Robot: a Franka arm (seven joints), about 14 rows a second.
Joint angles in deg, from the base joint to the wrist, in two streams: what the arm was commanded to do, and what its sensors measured. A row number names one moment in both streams.
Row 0, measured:
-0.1 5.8 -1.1 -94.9 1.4 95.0 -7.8
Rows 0 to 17, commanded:
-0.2 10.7 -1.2 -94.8 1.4 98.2 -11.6
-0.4 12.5 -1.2 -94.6 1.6 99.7 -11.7
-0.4 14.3 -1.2 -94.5 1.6 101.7 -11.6
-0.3 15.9 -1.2 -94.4 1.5 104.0 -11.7
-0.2 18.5 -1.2 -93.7 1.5 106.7 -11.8
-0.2 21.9 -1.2 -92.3 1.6 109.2 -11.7
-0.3 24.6 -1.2 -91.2 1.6 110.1 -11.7
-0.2 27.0 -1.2 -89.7 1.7 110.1 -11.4
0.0 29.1 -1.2 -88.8 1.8 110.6 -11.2
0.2 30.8 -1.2 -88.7 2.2 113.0 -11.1
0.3 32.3 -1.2 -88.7 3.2 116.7 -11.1
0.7 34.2 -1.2 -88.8 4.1 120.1 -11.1
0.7 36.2 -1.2 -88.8 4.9 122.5 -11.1
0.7 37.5 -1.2 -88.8 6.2 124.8 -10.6
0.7 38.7 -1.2 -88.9 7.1 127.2 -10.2
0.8 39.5 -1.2 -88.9 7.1 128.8 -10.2
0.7 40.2 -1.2 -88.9 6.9 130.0 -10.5
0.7 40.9 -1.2 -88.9 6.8 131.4 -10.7
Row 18, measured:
0.6 39.2 -1.2 -90.8 6.0 130.3 -10.8
